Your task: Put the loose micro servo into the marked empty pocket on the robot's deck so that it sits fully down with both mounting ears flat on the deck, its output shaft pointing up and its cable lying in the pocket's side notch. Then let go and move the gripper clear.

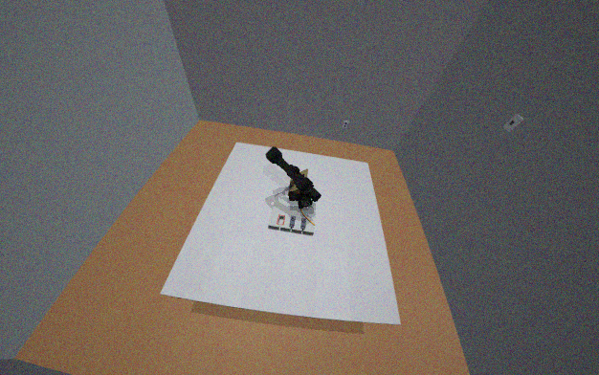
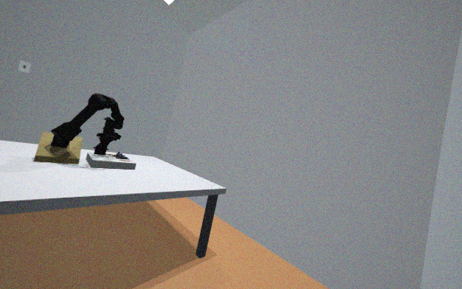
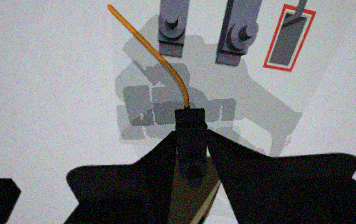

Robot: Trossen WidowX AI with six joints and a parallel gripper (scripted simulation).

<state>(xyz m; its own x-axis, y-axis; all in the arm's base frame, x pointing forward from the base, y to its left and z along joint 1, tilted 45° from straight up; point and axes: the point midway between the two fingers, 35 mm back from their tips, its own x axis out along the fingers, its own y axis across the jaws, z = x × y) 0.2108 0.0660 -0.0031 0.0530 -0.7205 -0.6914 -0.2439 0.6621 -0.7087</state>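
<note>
The deck is 80 mm below my gripper tip, 40 mm to the right of it and 10 mm ahead of it.
</note>
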